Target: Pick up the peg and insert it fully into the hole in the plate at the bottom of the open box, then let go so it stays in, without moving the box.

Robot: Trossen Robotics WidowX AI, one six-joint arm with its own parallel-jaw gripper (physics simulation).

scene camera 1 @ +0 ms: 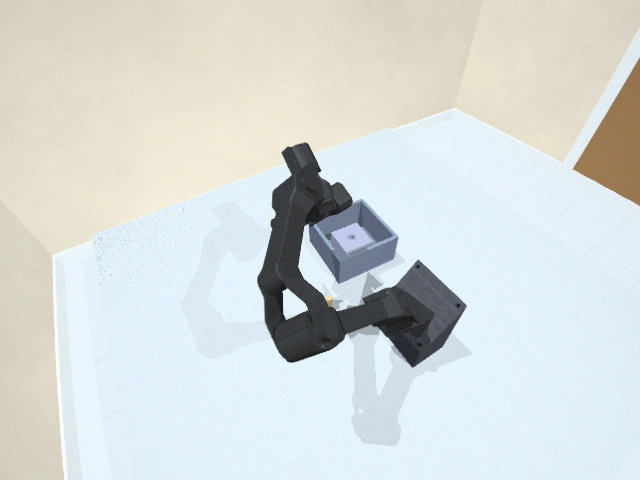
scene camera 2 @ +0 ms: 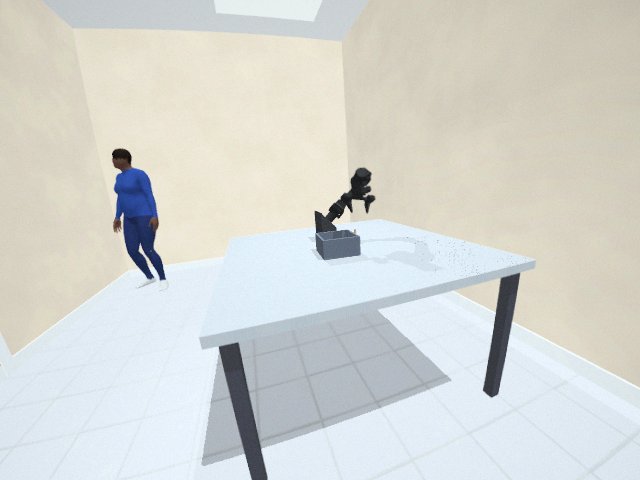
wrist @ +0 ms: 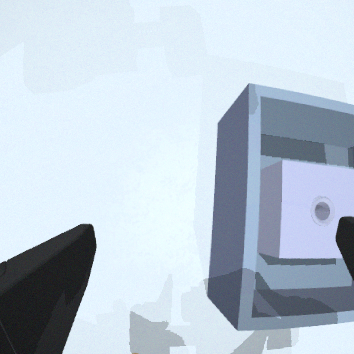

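Where they show: gripper, fingertip midpoint: (scene camera 1: pixel 309 224) (scene camera 2: pixel 359 212) (wrist: pixel 219 233); arm's base, link origin: (scene camera 1: pixel 415 316) (scene camera 2: pixel 327 220).
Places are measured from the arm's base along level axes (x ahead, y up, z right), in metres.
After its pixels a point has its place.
The peg (scene camera 1: pixel 328 301) {z -0.109, x 0.172, y -0.045 m} (scene camera 2: pixel 355 231) {z -0.102, x 0.183, y -0.054 m} is small and tan. It stands upright on the table beside the arm's elbow in scene view 1, its lower part partly hidden by the arm. The open blue-grey box (scene camera 1: pixel 367 264) {z 0.069, x 0.219, y -0.086 m} (scene camera 2: pixel 341 250) {z 0.109, x 0.405, y -0.082 m} (wrist: pixel 230 200) {z -0.005, x 0.332, y -0.059 m} holds a pale lilac plate (scene camera 1: pixel 341 239) {z 0.058, x 0.323, y -0.062 m} (wrist: pixel 302 237) {z 0.063, x 0.290, y -0.062 m} with a round hole (scene camera 1: pixel 352 237) {z 0.097, x 0.318, y -0.074 m} (wrist: pixel 322 210) {z 0.097, x 0.312, y -0.073 m}, which shows empty. My gripper (scene camera 1: pixel 329 208) (scene camera 2: pixel 359 210) {z -0.055, x 0.316, y 0.077 m} (wrist: pixel 219 233) {z -0.055, x 0.316, y 0.077 m} is open and empty, well above the table. In the wrist view the right fingertip overlaps the plate's edge and the left one is over the table.
The dark arm base (scene camera 1: pixel 434 302) {z 0.035, x -0.012, y 0.039 m} (scene camera 2: pixel 323 223) {z 0.060, x 0.079, y 0.002 m} stands on the pale table (scene camera 1: pixel 206 413) {z -0.469, x 0.147, y -0.120 m} (scene camera 2: pixel 273 294) {z 0.496, x 0.630, y -0.120 m} near the box and the peg. The forearm and elbow arch over the table beside the peg. A person in blue (scene camera 2: pixel 135 193) stands on the floor beyond the table.
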